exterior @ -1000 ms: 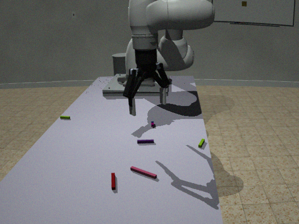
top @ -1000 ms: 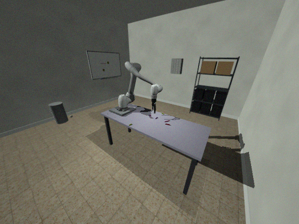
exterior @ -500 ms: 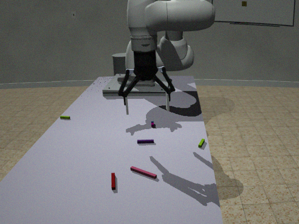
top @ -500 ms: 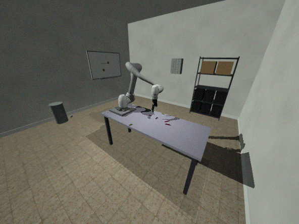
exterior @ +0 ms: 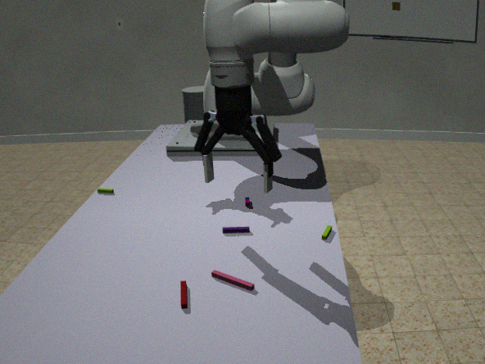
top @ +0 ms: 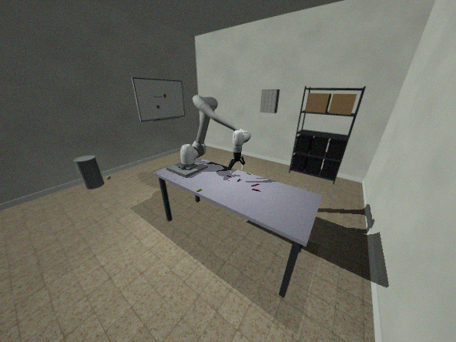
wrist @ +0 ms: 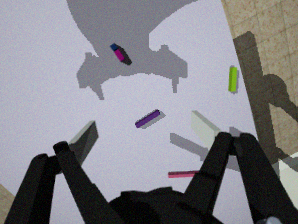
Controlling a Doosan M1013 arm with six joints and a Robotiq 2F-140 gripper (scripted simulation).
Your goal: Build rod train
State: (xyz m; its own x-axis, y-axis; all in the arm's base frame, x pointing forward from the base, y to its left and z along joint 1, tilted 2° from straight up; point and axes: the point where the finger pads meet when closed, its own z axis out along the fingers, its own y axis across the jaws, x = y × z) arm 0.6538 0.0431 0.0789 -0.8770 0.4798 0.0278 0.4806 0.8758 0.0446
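Right now the purple rod is 10 cm below my hand, 3 cm ahead of it and 1 cm to the right of it. Also, from my hand: magenta rod: 11 cm behind, 10 cm below, 2 cm to the left; blue rod: 13 cm behind, 10 cm below, 2 cm to the left; pink rod: 22 cm ahead, 10 cm below, 2 cm to the right.
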